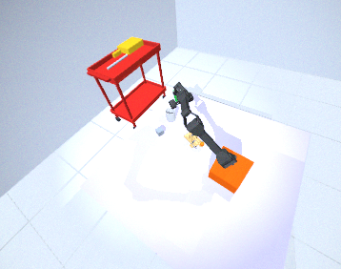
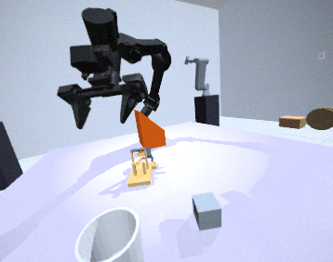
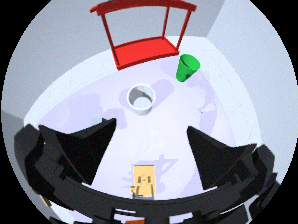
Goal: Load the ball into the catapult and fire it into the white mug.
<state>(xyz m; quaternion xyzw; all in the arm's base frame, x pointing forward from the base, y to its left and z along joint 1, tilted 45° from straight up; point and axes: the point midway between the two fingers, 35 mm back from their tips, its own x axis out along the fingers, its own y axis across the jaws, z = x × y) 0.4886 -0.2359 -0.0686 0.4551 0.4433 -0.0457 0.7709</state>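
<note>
The orange ball lies 29 cm behind my gripper tip, 18 cm below it and 13 cm to the left of it. Round my gripper tip: wooden catapult (22 cm behind, 19 cm below, 13 cm to the left); grey cube (22 cm below, 18 cm to the left, 9 cm ahead); white mug (22 cm below, 11 cm ahead, 2 cm to the right).
</note>
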